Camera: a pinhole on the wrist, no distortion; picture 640 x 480 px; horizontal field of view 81.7 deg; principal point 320.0 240.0 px. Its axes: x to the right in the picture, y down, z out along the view. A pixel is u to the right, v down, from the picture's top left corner.
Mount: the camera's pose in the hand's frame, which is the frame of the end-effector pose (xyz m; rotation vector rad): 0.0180 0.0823 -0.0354 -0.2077 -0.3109 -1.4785
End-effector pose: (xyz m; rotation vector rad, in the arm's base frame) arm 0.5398 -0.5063 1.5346 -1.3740 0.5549 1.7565
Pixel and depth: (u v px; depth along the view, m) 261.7 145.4 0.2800
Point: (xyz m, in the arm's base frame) 0.2539 -0.4920 1.6434
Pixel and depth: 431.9 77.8 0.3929
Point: 0.2726 -0.3366 1.8013
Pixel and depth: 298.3 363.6 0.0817
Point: 0.4192 -0.5280 1.4950
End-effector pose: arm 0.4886 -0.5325 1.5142 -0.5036 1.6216 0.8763
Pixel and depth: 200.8 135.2 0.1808
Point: 0.4332 -0.3324 1.6087
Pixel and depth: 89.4 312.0 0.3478
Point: 0.3253 -0.1002 1.5690
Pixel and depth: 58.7 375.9 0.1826
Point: 0.3397 -0.2806 1.5218
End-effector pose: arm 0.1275 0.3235 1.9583 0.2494 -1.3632 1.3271
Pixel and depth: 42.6 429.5 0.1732
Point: -0.1563 0.3881 1.9079
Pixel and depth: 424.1 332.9 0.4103
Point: -0.2086 0.1044 2.0905
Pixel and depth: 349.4 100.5 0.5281
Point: -0.2106 -0.0891 1.8202
